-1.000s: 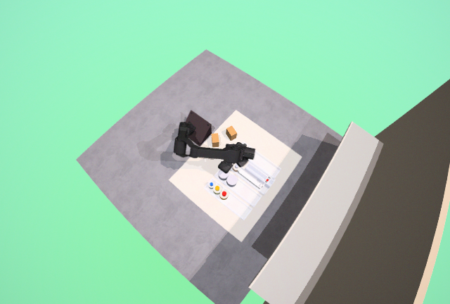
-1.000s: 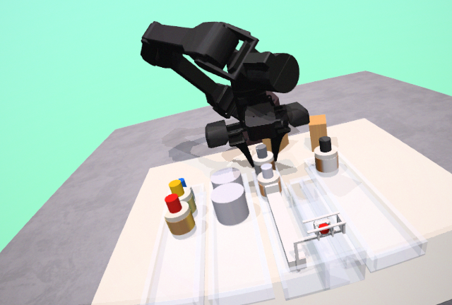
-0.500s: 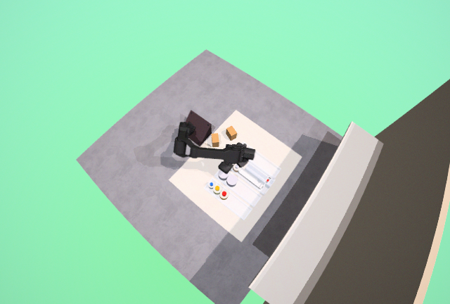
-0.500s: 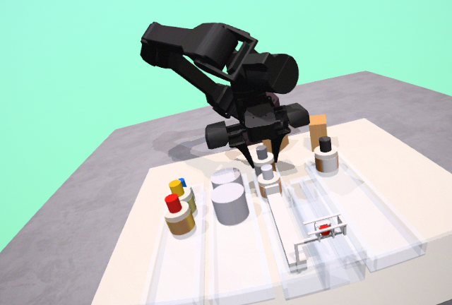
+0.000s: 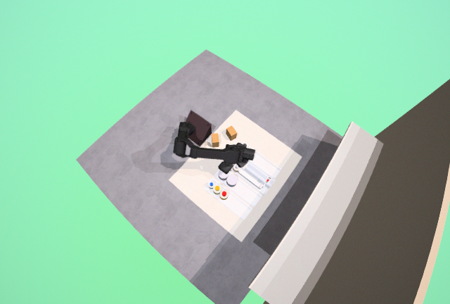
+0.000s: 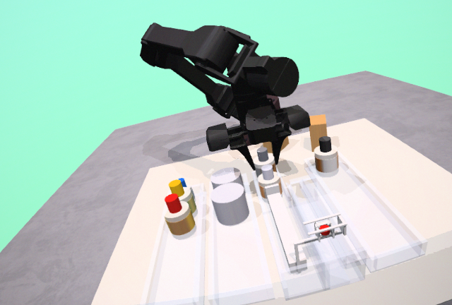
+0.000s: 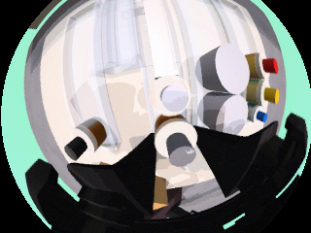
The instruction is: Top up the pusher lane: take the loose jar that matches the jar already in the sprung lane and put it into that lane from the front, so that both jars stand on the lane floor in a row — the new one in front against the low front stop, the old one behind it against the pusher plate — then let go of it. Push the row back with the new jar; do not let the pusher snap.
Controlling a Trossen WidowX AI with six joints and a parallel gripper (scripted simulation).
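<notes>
Right now my gripper tip is 140 mm short of the sprung lane, 40 mm to the right of it and 30 mm above it. The rest, counted from my gripper tip: red part 220 mm ahead, 60 mm to the left, 20 mm above; then white pusher 150 mm ahead, 40 mm to the left.
</notes>
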